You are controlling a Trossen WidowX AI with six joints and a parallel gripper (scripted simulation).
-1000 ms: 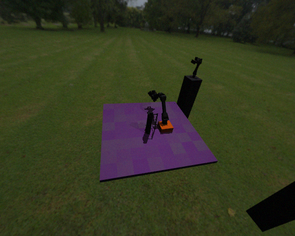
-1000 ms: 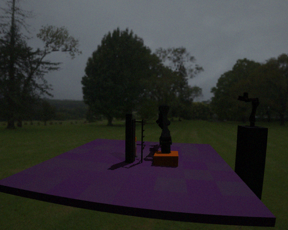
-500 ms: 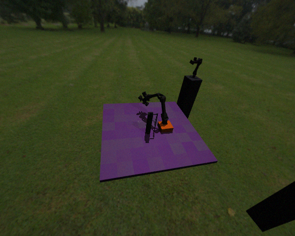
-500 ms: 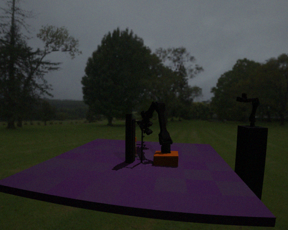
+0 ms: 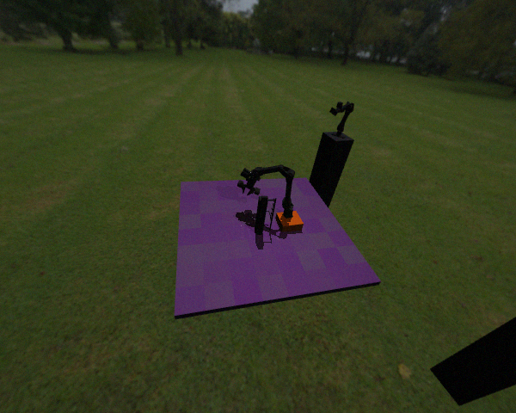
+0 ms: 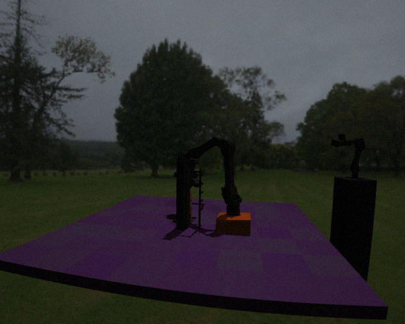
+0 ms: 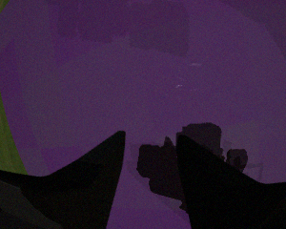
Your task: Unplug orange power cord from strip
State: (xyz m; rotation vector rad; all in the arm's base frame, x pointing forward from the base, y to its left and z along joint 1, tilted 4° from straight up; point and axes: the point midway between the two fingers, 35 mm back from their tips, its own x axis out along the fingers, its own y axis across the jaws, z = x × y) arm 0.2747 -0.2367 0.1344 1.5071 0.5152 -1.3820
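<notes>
Now: gripper tip 24 cm to the right of the orange plug, 4 cm past it and 2 cm below it. Round my gripper tip: thin dark rack (32 cm to the left, 11 cm behind, 2 cm above).
</notes>
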